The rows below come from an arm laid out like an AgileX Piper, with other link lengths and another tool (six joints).
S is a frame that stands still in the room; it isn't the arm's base.
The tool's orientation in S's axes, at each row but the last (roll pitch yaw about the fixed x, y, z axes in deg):
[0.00, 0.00, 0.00]
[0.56, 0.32, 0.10]
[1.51, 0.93, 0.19]
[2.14, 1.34, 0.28]
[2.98, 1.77, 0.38]
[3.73, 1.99, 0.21]
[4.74, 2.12, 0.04]
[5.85, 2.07, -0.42]
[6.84, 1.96, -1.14]
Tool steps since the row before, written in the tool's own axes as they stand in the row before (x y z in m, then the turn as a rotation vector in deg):
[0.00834, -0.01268, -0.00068, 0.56, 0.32, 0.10]
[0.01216, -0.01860, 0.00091, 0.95, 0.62, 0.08]
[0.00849, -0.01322, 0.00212, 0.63, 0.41, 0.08]
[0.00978, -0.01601, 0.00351, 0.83, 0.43, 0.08]
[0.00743, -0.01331, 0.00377, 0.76, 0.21, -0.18]
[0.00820, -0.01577, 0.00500, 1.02, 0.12, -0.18]
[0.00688, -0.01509, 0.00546, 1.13, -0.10, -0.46]
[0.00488, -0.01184, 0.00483, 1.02, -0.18, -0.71]
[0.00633, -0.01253, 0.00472, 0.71, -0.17, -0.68]
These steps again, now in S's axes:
[0.00834, -0.01268, -0.00068, 0.56, 0.32, 0.10]
[0.01220, -0.01859, 0.00066, 0.95, 0.62, 0.08]
[0.00856, -0.01324, 0.00163, 0.63, 0.41, 0.08]
[0.00992, -0.01608, 0.00268, 0.83, 0.43, 0.08]
[0.00761, -0.01344, 0.00284, 0.75, 0.22, -0.19]
[0.00839, -0.01603, 0.00368, 1.01, 0.14, -0.21]
[0.00704, -0.01548, 0.00394, 1.11, -0.06, -0.51]
[0.00492, -0.01231, 0.00342, 0.99, -0.11, -0.76]
[0.00618, -0.01313, 0.00298, 0.68, -0.10, -0.72]

